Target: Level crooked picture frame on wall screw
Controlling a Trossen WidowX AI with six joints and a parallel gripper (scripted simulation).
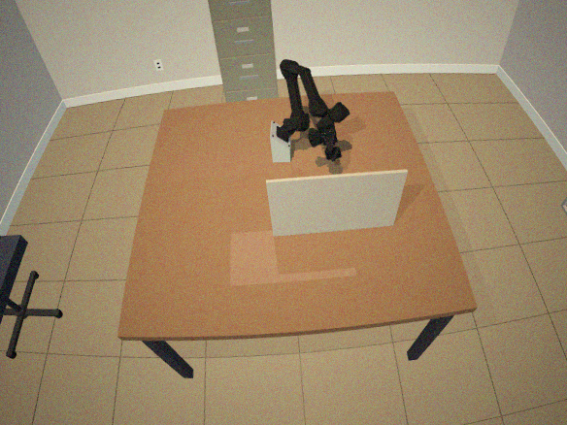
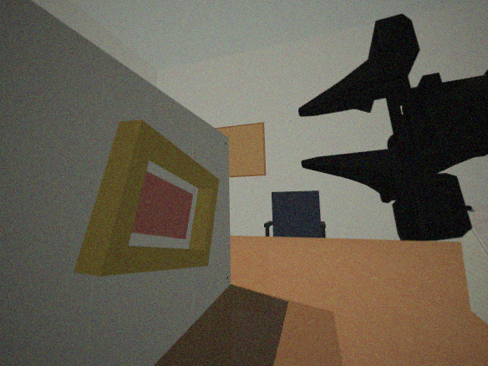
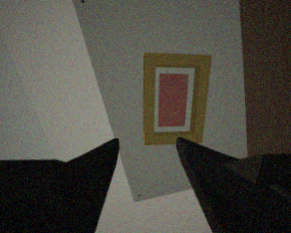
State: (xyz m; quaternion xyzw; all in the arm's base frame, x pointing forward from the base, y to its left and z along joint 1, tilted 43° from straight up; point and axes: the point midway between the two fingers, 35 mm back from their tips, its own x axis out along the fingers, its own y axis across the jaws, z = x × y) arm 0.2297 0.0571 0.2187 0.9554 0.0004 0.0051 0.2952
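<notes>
Right now the picture frame is 150 mm ahead of my gripper tip and 70 mm below it. The rest, counted from my gripper tip: grey wall panel (160 mm ahead, 80 mm below).
</notes>
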